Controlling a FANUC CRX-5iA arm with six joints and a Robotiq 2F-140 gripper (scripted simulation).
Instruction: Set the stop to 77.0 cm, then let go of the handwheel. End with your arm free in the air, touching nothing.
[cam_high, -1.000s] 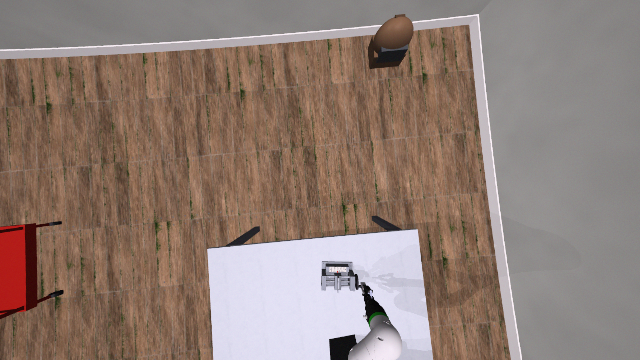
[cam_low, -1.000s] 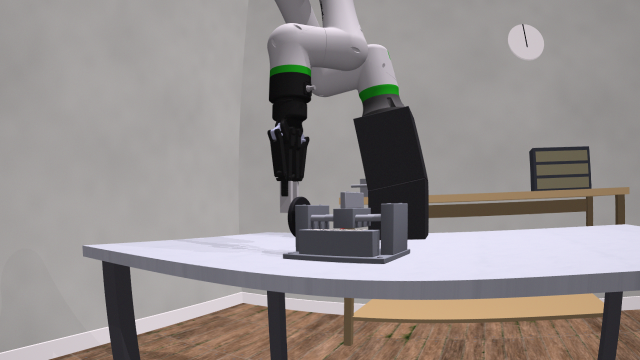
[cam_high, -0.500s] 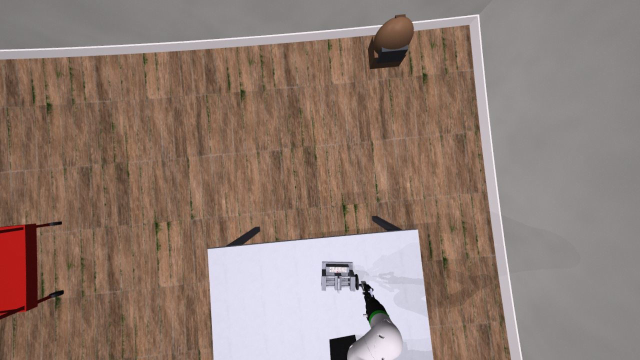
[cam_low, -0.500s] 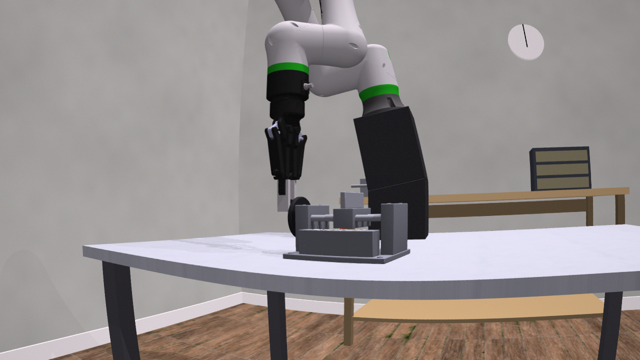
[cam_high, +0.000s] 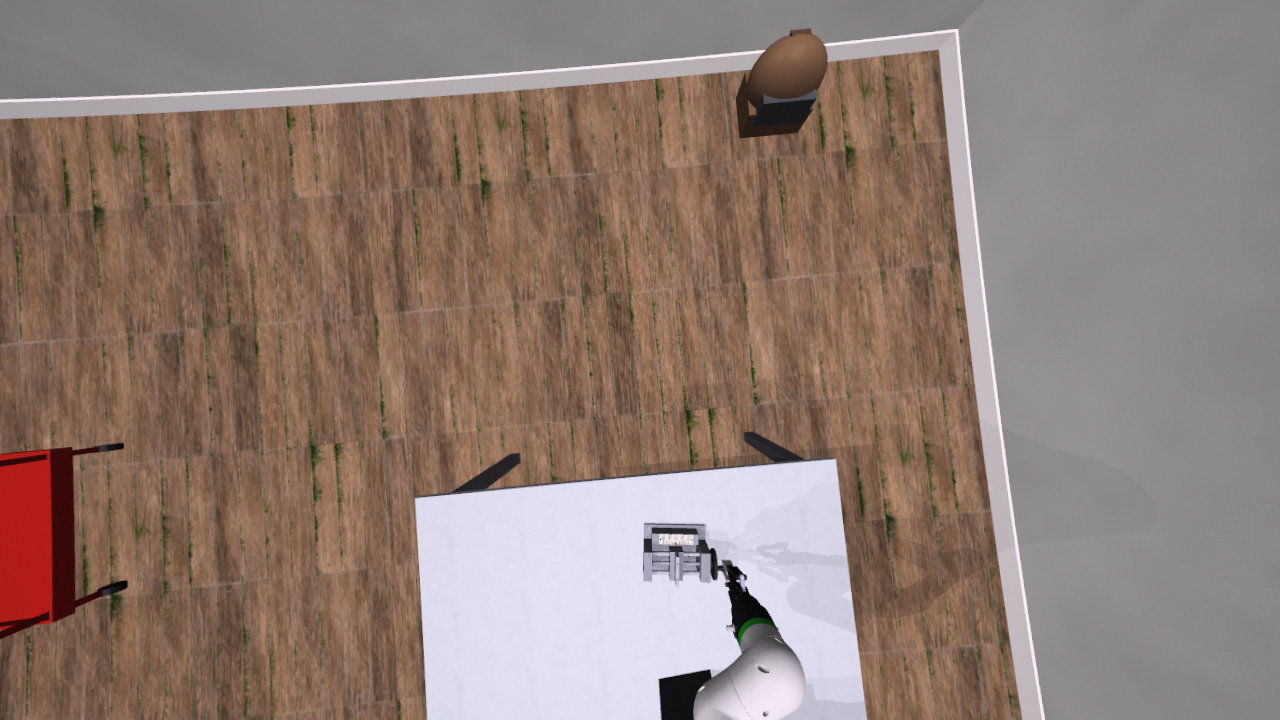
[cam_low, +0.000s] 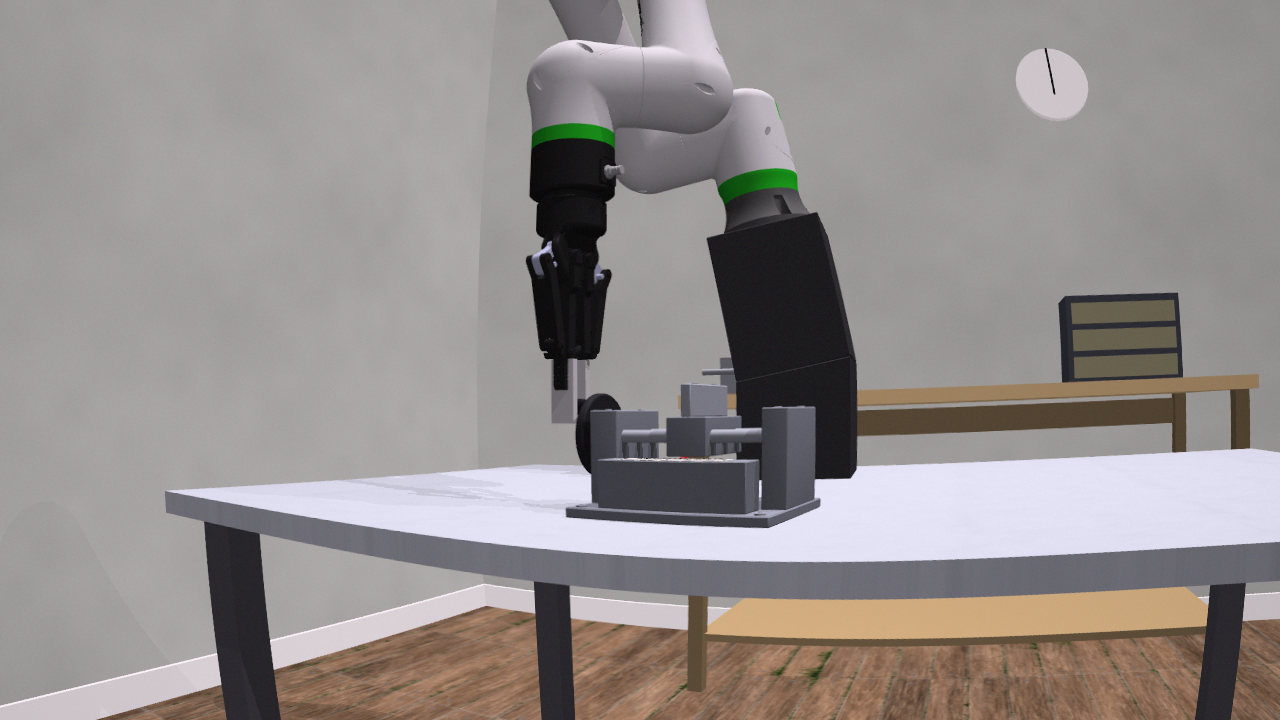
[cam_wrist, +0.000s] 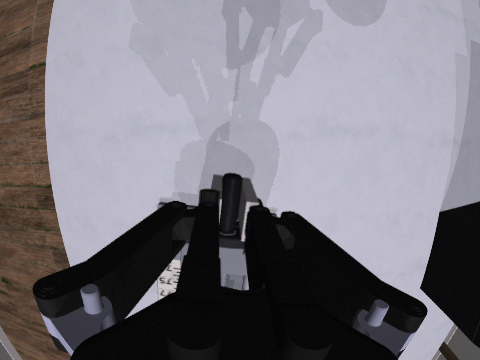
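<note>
Now: the crank handle 2 cm below my hand. Also, from my hand: handwheel: 2 cm to the left, 2 cm below; then stop carriage: 15 cm to the left, 3 cm below.
</note>
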